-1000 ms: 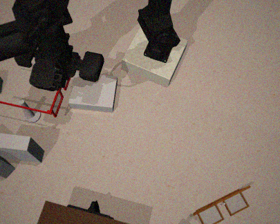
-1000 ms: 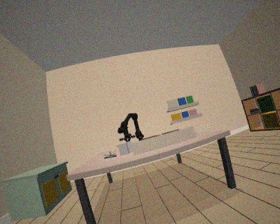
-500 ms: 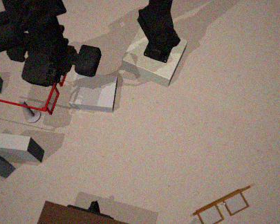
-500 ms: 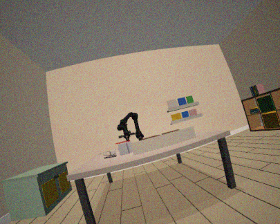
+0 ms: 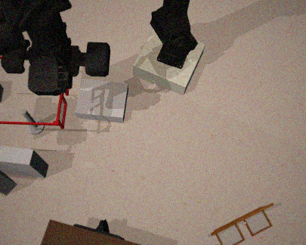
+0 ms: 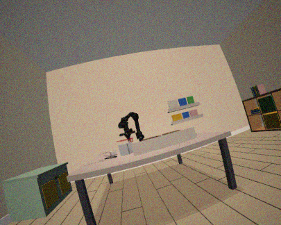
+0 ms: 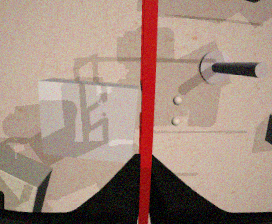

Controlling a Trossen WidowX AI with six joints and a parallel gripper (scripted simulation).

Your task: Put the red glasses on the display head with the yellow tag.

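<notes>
My gripper tip is now 10 cm above the small peg, 8 cm short of it and 7 cm to the left of it.
</notes>
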